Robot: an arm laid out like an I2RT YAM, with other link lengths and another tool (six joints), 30 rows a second.
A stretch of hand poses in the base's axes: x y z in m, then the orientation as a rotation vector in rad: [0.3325 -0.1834 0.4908 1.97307 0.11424 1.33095]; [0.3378 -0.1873 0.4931 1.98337 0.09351 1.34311]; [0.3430 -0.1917 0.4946 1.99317 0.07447 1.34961]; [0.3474 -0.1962 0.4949 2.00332 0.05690 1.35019]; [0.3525 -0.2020 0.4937 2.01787 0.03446 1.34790]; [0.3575 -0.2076 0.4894 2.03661 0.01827 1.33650]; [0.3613 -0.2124 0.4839 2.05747 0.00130 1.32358]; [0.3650 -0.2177 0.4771 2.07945 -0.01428 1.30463]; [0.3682 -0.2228 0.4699 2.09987 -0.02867 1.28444]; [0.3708 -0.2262 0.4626 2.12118 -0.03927 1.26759]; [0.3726 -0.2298 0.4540 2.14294 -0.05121 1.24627]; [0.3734 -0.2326 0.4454 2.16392 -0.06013 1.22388]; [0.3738 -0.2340 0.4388 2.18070 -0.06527 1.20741]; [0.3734 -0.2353 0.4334 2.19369 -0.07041 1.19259]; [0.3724 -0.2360 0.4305 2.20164 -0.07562 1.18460]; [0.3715 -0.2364 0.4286 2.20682 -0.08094 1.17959]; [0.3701 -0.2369 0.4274 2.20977 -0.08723 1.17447]
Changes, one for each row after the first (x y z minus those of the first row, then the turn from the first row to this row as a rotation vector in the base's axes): [0.0053 -0.0039 0.0023 0.02025 -0.00859 -0.00351]; [0.0105 -0.0083 0.0038 0.03748 -0.01359 -0.00889]; [0.0149 -0.0128 0.0041 0.05231 -0.01459 -0.01621]; [0.0200 -0.0186 0.0029 0.07147 -0.01343 -0.02647]; [0.0250 -0.0242 -0.0014 0.08826 -0.00345 -0.03621]; [0.0288 -0.0290 -0.0069 0.10659 0.00805 -0.04634]; [0.0325 -0.0343 -0.0137 0.12332 0.02385 -0.05817]; [0.0357 -0.0394 -0.0209 0.13815 0.04000 -0.07020]; [0.0383 -0.0428 -0.0282 0.15344 0.05564 -0.07784]; [0.0401 -0.0464 -0.0368 0.16835 0.07363 -0.08816]; [0.0409 -0.0492 -0.0454 0.18129 0.09272 -0.09732]; [0.0413 -0.0506 -0.0520 0.19141 0.10768 -0.10265]; [0.0409 -0.0519 -0.0574 0.19918 0.12013 -0.10837]; [0.0399 -0.0526 -0.0603 0.20516 0.12653 -0.11249]; [0.0390 -0.0530 -0.0622 0.20993 0.13004 -0.11616]; [0.0376 -0.0535 -0.0634 0.21333 0.13245 -0.12122]
